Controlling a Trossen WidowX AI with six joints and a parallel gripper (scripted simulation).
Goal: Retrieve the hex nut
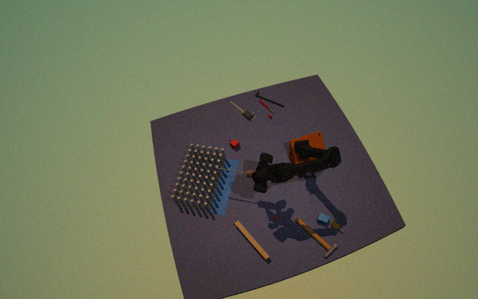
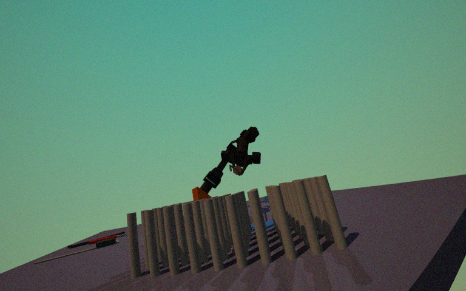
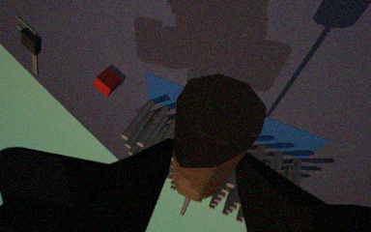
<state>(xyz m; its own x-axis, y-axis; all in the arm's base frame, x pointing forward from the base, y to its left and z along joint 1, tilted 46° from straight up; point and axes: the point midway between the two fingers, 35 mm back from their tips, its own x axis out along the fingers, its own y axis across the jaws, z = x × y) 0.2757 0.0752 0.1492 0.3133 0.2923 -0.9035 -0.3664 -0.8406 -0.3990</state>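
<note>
Right now the blue taped strip is 190 mm below my gripper tip, 170 mm ahead of it and 80 mm to the right of it. Round my gripper tip: blue cube (310 mm behind, 270 mm to the left, 170 mm below); then hook tool (100 mm ahead, 40 mm to the right, 10 mm below); then red cube (330 mm to the right, 170 mm below, 70 mm ahead).
</note>
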